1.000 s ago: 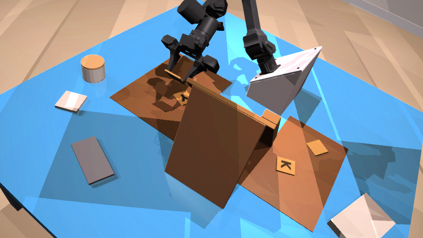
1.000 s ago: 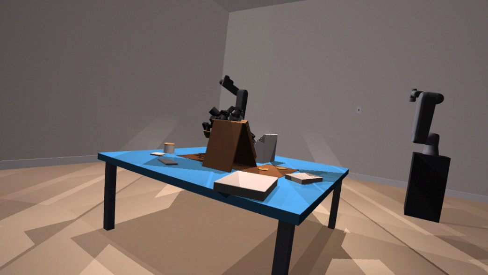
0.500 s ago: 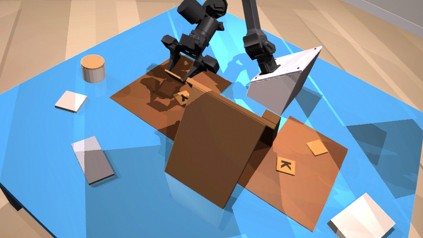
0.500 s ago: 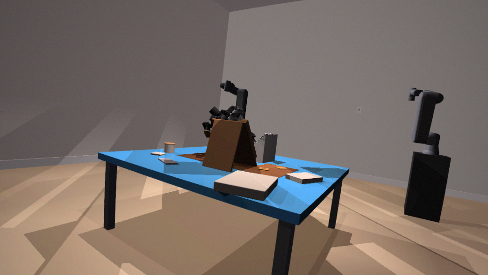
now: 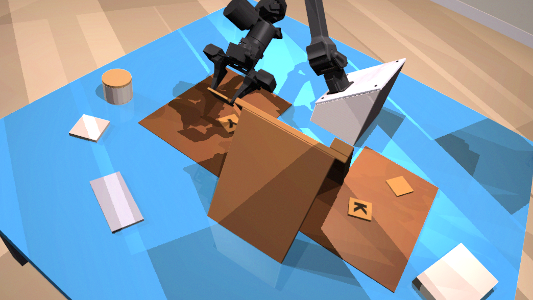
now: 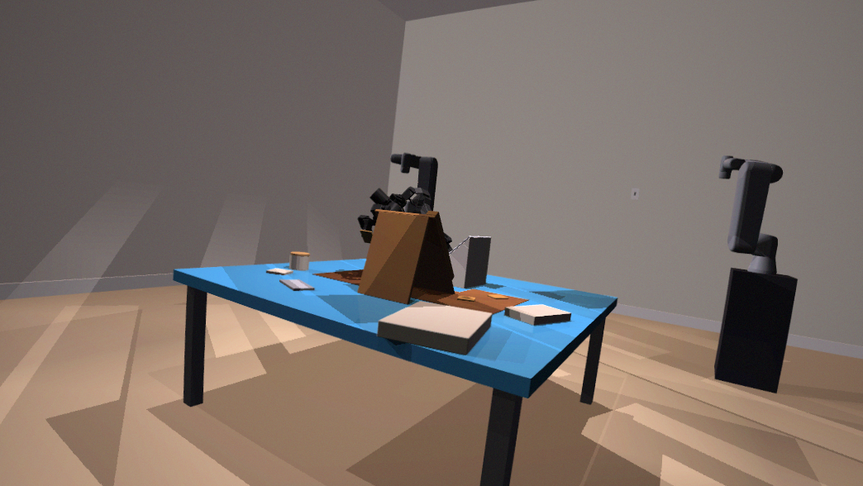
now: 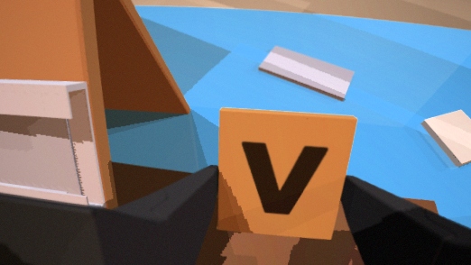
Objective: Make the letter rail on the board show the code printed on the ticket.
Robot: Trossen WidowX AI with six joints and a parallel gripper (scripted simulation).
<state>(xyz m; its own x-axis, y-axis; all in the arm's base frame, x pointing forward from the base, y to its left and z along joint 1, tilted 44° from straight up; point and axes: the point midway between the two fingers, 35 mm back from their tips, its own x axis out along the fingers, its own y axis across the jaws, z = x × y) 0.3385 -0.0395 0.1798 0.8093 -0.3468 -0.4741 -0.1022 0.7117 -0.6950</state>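
Now: gripper tip 70 mm past the white ticket, 160 mm to the right of it and 80 mm above it. The rest, counted from my gripper tip: grey card 290 mm ahead, 40 mm to the right, 170 mm below; brown mat 170 mm behind, 170 mm to the left, 170 mm below; white card 190 mm ahead, 270 mm to the right, 170 mm below.
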